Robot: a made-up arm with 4 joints. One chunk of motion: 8 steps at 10 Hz.
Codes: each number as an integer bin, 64 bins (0 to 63) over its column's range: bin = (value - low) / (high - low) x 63, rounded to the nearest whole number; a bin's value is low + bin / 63 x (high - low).
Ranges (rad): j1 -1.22..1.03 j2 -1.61..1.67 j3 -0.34..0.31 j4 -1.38..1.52
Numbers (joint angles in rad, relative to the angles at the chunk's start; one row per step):
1: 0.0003 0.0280 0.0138 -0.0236
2: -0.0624 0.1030 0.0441 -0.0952
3: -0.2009 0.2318 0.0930 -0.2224
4: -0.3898 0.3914 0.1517 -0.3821
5: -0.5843 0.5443 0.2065 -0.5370
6: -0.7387 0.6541 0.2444 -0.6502
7: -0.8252 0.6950 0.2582 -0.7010
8: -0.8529 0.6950 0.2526 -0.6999
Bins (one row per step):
1: 34 31 34 29
2: 32 33 37 28
3: 29 35 42 25
4: 23 38 48 22
5: 18 41 53 18
6: 13 43 57 16
7: 11 44 58 15
8: 10 44 57 15

